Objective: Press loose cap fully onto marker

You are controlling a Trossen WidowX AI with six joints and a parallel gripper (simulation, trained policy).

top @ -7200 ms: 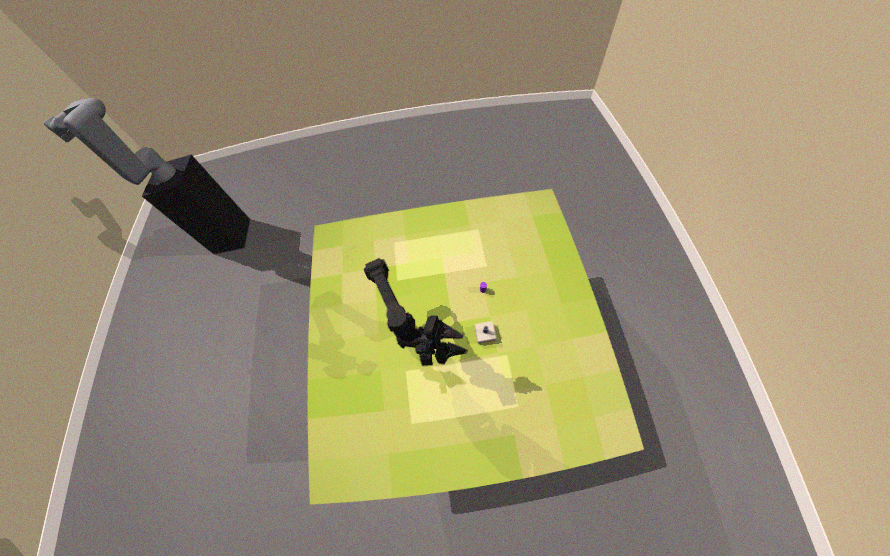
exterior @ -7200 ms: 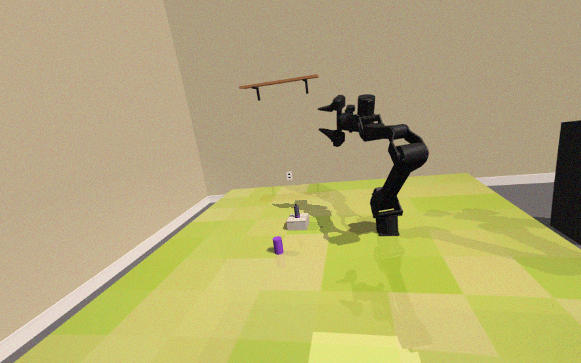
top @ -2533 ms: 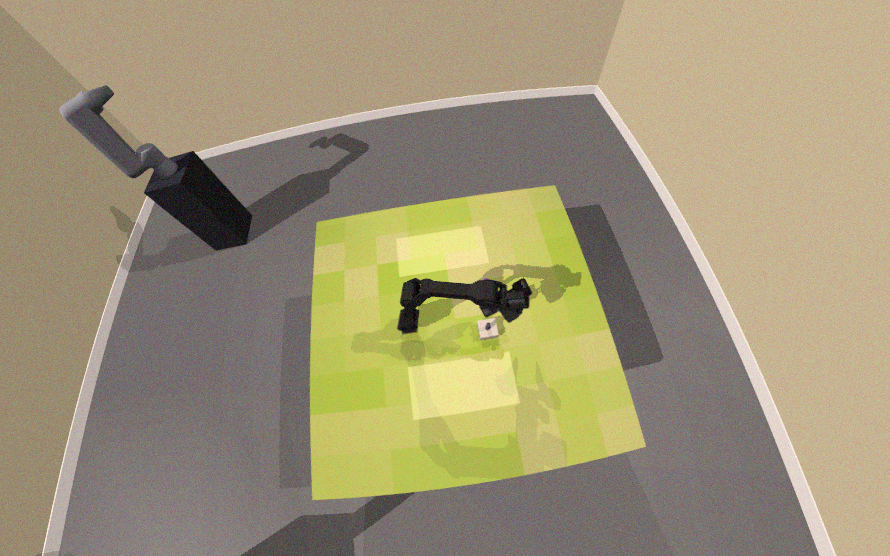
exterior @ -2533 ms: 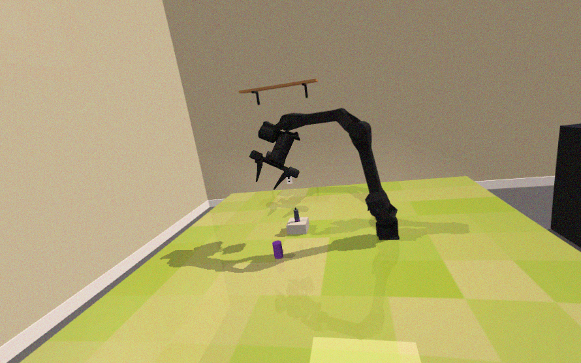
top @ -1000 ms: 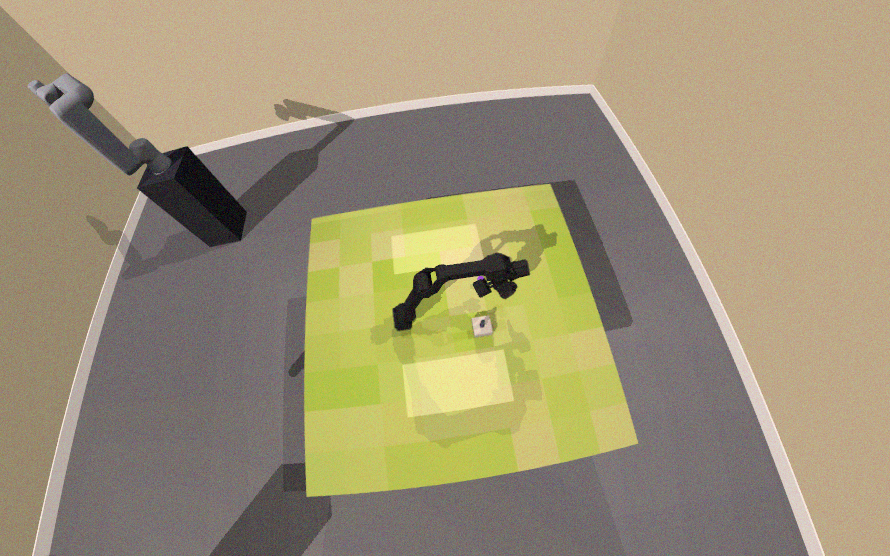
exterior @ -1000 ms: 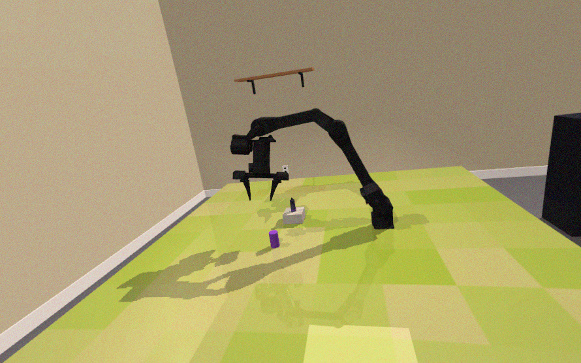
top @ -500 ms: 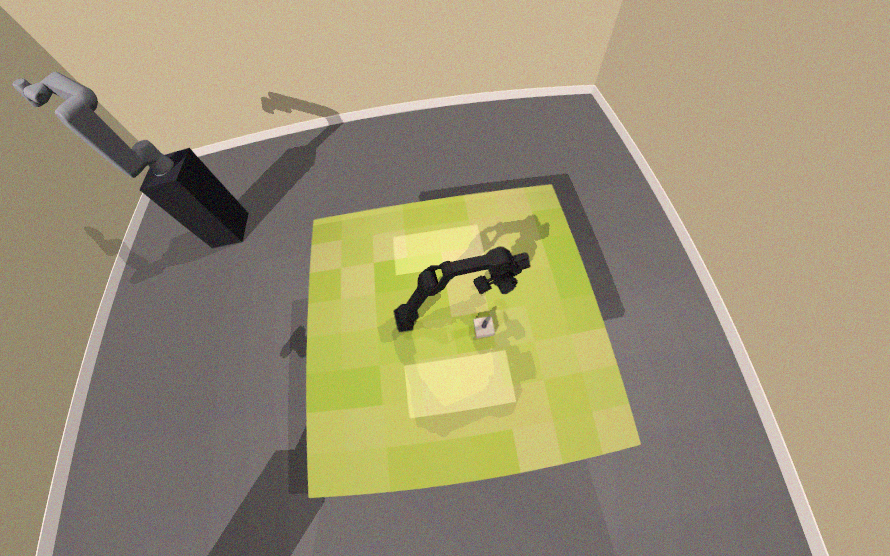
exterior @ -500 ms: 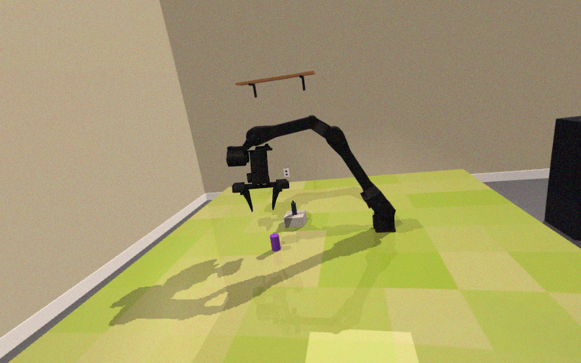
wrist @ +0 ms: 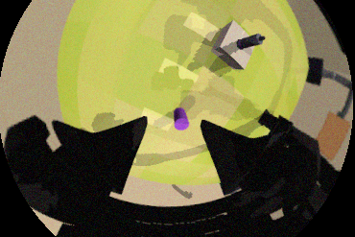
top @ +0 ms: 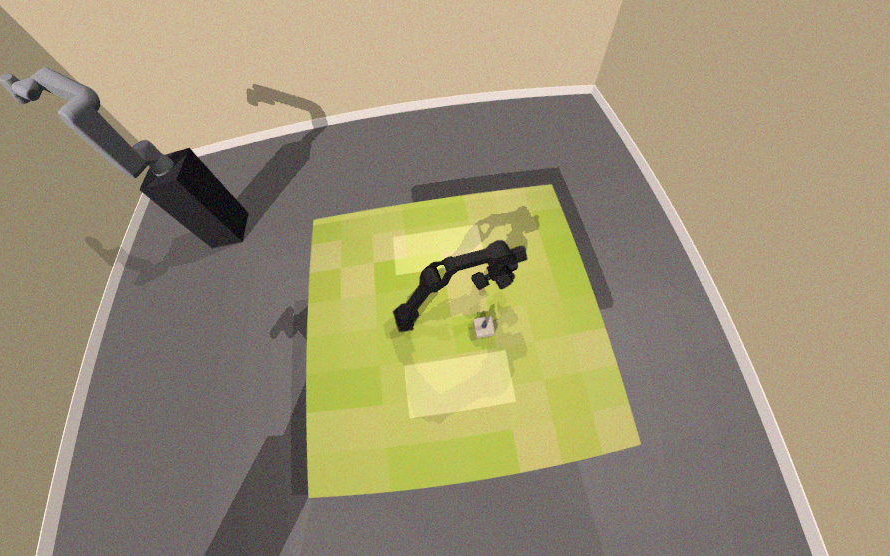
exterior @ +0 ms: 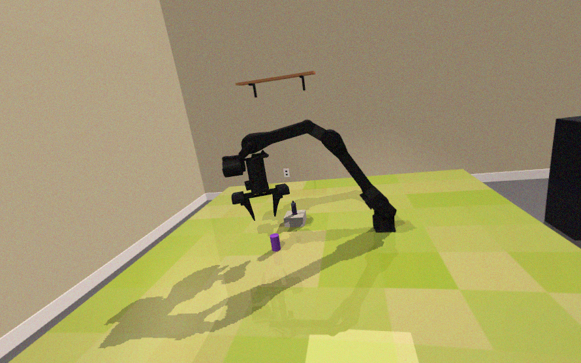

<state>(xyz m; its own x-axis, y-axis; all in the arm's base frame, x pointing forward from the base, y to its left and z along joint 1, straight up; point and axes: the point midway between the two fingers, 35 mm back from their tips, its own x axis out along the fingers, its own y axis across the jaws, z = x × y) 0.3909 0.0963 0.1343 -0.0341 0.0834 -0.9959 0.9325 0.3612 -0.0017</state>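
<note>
Right now my gripper tip is 30 mm past the purple cap, 30 mm to the right of it and 70 mm above it. Round my gripper tip: holder block: 60 mm behind, 170 mm to the right, 80 mm below.
</note>
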